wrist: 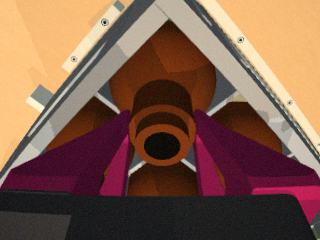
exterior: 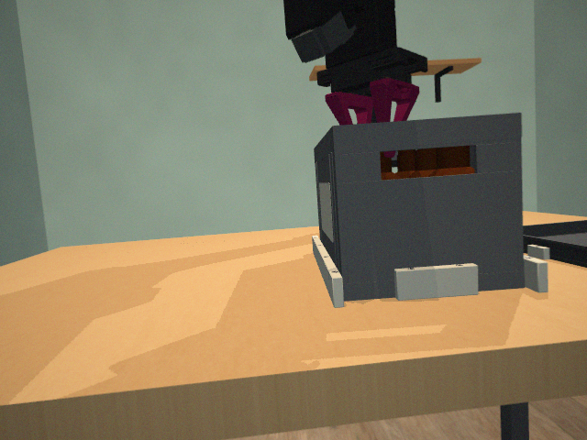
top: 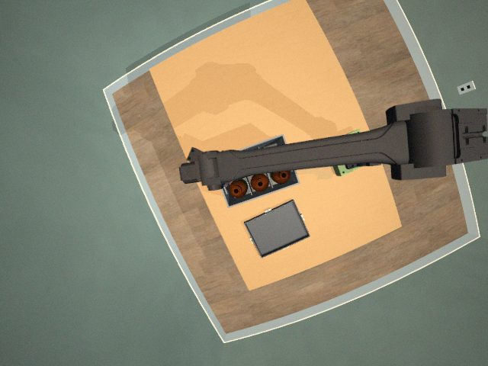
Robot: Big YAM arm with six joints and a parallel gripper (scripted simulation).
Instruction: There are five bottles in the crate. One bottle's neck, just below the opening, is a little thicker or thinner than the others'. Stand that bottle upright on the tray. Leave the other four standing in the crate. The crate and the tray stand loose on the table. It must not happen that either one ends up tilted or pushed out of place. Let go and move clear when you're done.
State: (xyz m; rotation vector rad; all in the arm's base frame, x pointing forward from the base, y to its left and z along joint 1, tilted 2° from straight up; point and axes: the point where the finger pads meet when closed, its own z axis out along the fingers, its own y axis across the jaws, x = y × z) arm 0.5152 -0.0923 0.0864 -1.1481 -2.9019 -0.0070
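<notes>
Now: hand 90 mm past the dark grey crate, 70 mm above it and 40 mm to the right of it. Round my hand: grey tray: 330 mm to the left, 140 mm below, 110 mm behind.
</notes>
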